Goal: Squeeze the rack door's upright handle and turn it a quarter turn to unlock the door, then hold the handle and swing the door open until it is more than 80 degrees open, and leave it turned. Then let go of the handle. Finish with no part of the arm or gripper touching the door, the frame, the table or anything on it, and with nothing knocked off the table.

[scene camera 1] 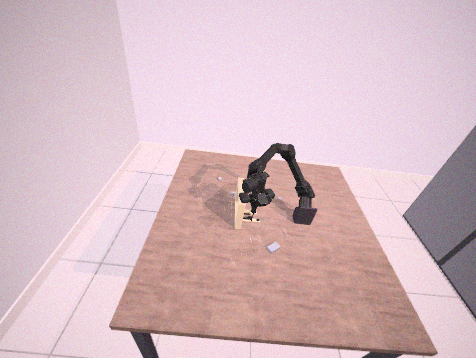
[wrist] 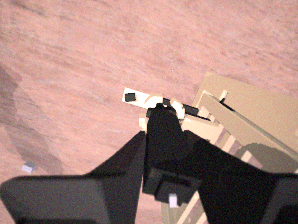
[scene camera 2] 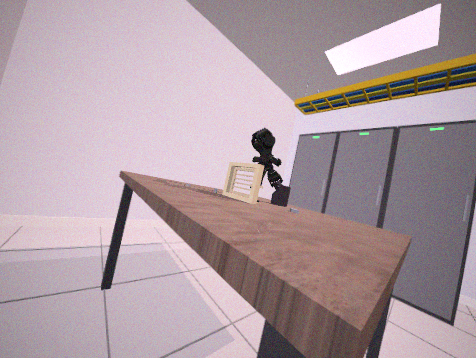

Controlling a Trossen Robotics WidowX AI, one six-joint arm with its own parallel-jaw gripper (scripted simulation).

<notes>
I see my gripper (wrist: pixel 164 135) and a beige rack (wrist: pixel 263 108).
</notes>
